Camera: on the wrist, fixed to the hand. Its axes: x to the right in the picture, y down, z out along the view.
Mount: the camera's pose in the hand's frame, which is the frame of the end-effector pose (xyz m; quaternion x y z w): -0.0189 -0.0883 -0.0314 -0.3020 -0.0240 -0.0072 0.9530
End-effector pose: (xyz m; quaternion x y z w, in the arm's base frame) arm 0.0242 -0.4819 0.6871 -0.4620 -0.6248 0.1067 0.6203
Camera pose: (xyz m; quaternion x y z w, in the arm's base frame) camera 0.0086 -0.5577 0.7432 -0.6206 -0.6459 -0.0804 0.4374
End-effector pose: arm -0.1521 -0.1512 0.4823 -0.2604 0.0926 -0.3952 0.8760
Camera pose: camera -0.2332 -0.1980 0.5016 -0.5229 0.1847 -0.3487 0.7556
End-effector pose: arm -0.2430 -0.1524 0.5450 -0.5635 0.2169 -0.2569 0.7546
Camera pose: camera -0.2896 -0.1842 0.6221 -0.7726 0.2621 -0.1712 0.5523
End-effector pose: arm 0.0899 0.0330 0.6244 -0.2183 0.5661 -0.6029 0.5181
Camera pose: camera 0.0368 0.0481 0.7025 -0.3830 0.7075 -0.4021 0.4371
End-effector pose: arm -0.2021 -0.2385 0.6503 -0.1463 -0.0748 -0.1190 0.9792
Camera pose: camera -0.2393 -0.3261 0.6409 -0.4375 -0.0599 -0.1395 0.8863
